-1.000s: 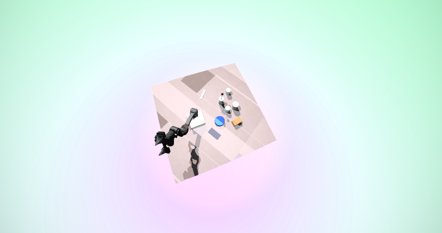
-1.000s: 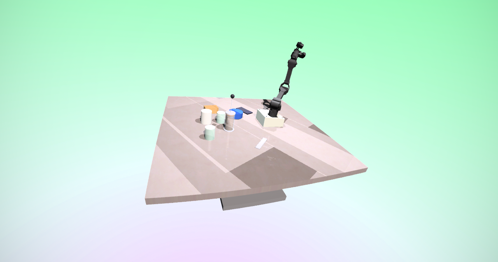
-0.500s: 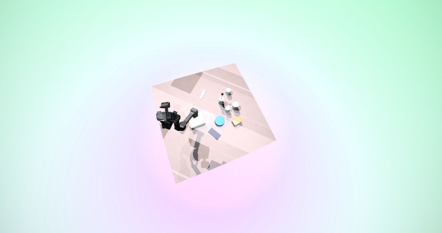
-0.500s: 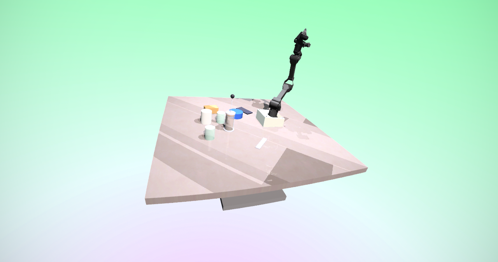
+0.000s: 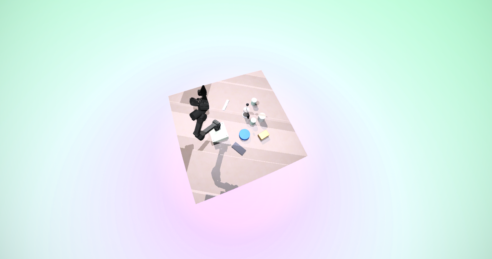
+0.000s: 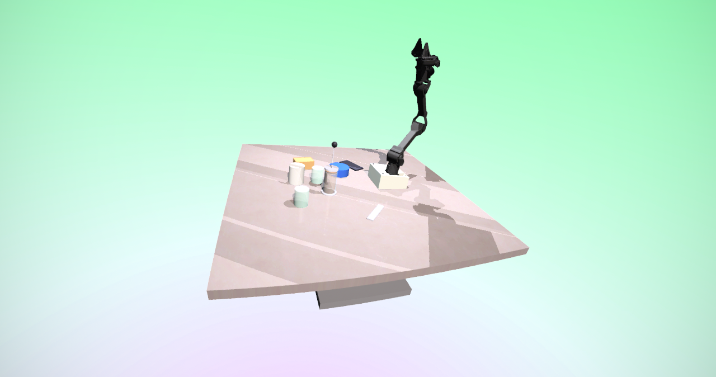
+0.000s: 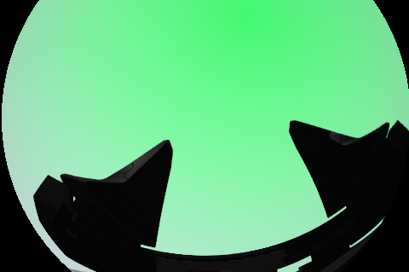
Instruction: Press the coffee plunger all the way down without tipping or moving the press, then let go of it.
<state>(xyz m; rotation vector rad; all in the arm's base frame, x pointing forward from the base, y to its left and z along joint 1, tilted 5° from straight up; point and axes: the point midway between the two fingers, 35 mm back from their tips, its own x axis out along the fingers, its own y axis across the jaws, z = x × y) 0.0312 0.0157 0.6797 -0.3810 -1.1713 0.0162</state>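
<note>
The coffee press is 67 cm below my gripper tip and 39 cm ahead of it. The rest, counted from my gripper tip: blue disc 77 cm below, 26 cm ahead, 20 cm to the right; orange block 77 cm below, 45 cm ahead, 30 cm to the right.
</note>
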